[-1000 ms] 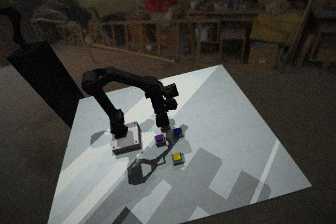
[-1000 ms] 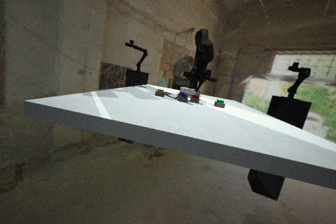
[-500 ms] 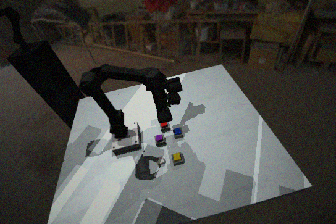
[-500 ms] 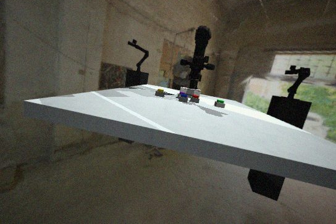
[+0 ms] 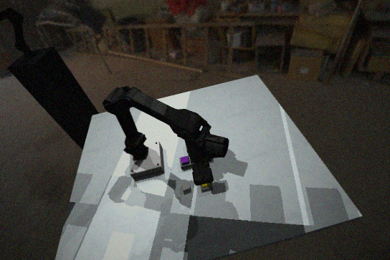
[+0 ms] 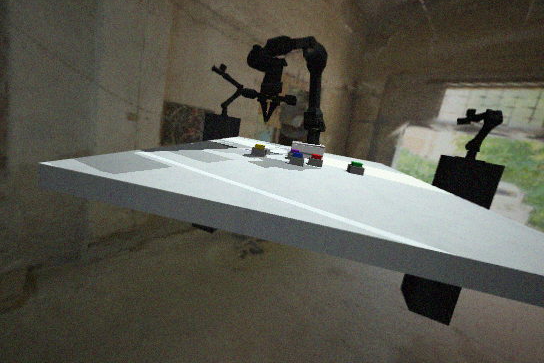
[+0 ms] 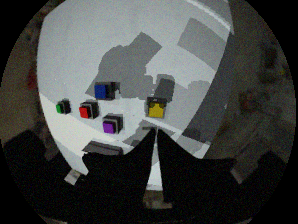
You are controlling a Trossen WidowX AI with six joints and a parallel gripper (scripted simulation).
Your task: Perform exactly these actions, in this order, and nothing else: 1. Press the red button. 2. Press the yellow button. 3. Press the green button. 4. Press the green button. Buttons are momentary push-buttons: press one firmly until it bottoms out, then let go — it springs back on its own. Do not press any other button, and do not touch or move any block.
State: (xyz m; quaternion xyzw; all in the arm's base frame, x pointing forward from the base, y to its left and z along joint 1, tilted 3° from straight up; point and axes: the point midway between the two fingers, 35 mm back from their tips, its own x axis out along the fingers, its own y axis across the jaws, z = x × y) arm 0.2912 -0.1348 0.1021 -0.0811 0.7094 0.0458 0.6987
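My gripper tip is 90 mm above the yellow button. The rest, counted from my gripper tip: blue button: 140 mm to the left, 90 mm below, 10 mm ahead; then purple button: 110 mm to the left, 90 mm below, 90 mm behind; then small white block: 110 mm below, 80 mm behind, 10 mm to the right.
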